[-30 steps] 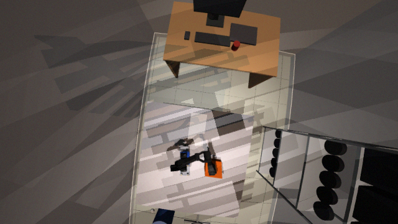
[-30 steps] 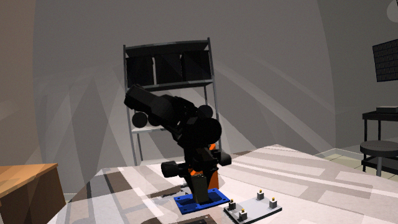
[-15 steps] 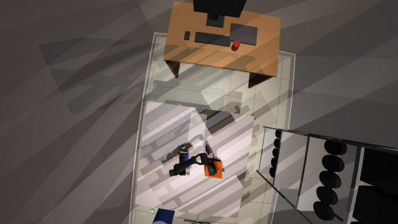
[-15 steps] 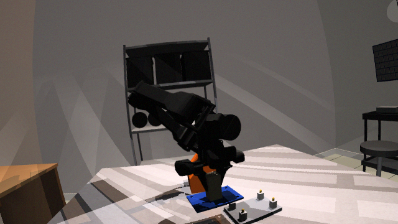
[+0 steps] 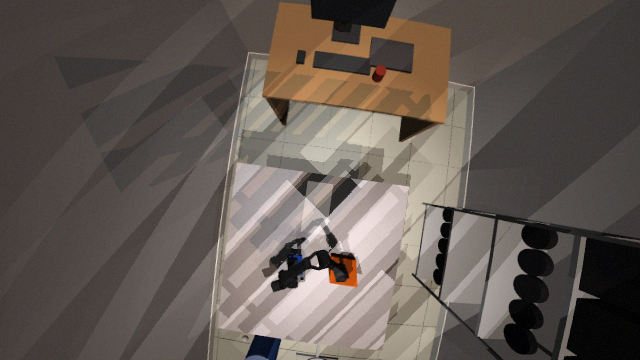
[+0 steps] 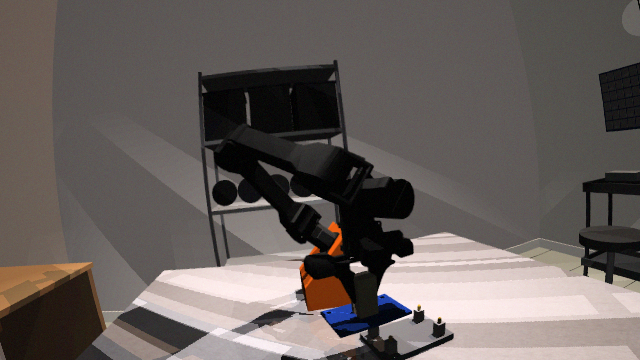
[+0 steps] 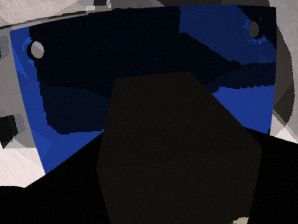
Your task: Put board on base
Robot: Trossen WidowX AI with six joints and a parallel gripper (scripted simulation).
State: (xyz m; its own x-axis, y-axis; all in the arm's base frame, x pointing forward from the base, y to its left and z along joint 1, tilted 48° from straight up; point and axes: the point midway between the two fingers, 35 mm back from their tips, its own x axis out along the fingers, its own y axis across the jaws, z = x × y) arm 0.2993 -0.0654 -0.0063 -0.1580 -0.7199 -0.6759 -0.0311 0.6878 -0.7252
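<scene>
Now: the grey base 120 mm below my gripper tip, 90 mm to the left of it and 10 mm behind it. From my gripper tip the other things lie so: flat blue board 10 mm below.
</scene>
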